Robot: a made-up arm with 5 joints.
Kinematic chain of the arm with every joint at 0, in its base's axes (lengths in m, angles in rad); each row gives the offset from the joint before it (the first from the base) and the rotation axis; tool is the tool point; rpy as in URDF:
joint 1: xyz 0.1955 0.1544 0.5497 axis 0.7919 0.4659 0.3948
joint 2: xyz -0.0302 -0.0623 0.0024 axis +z
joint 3: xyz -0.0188 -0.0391 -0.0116 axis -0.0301 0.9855 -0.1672
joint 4: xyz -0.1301 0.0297 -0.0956 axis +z
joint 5: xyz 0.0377 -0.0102 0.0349 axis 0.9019 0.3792 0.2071
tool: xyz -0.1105 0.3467 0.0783 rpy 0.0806 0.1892 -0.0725
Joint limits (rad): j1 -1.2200..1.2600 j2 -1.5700..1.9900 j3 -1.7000..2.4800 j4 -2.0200..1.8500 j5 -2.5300..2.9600
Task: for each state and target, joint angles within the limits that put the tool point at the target. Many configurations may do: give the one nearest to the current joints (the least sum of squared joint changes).
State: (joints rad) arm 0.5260 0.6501 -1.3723 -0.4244 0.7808
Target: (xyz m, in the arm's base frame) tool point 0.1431 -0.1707 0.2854
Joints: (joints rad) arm 0.6520 1.2949 -1.4527 -0.5496 1.1773
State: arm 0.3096 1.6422 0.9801 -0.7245 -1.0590
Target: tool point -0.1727 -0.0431 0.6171
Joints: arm 0.4994 1.4045 1.2232 -0.1236 -0.3027
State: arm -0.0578 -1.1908 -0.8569 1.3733 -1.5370
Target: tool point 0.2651 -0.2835 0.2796
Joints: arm -0.4209 -1.5422 -1.3156 1.6347 -1.3805
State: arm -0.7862 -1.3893 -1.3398 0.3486 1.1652
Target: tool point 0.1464 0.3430 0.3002
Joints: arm -0.8312 -1.4124 -1.4111 0.4045 1.4365
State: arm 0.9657 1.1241 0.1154 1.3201 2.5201
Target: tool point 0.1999 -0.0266 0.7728
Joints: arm 0.6887 1.1294 -0.0528 1.6455 1.8392
